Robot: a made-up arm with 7 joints.
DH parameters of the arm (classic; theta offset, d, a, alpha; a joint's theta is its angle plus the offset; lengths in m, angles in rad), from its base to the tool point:
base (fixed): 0 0 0 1.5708
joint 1: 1.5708 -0.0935 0 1.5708
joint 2: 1.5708 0 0 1.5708
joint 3: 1.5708 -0.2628 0 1.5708
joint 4: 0 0 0 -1.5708
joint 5: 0 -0.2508 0 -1.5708
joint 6: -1.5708 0 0 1.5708
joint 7: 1.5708 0 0 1.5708
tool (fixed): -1.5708 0 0 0
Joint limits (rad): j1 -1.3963..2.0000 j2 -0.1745..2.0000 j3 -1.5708..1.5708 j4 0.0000..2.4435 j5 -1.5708..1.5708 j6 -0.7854..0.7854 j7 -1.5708..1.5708
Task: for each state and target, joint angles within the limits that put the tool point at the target. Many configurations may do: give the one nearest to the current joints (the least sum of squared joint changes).
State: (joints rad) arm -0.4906 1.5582 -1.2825 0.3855 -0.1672 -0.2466 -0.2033
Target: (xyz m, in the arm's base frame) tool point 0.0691 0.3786 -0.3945
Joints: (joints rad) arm 0.0376 0.8880 -1.1700 0.5874 -0.1672 -0.2466 -0.2033
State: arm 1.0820 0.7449 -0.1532 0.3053 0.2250 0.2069 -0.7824
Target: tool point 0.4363 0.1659 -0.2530
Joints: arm 0.9240 0.1714 -0.2265 0.2524 0.2250 0.2069 -0.7824
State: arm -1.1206 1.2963 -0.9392 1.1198 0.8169 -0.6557 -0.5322
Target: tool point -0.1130 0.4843 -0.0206
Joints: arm -1.3963 1.9221 -1.5680 1.3103 0.8169 -0.6557 -0.5322
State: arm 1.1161 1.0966 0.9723 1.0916 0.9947 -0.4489 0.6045
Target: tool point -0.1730 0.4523 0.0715
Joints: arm 1.4328 1.4023 1.3764 1.3270 0.9947 -0.4489 0.6045
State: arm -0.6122 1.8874 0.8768 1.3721 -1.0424 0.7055 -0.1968
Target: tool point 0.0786 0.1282 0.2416
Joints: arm -0.2216 2.0000 1.4619 2.0970 -1.0424 0.7055 -0.1968
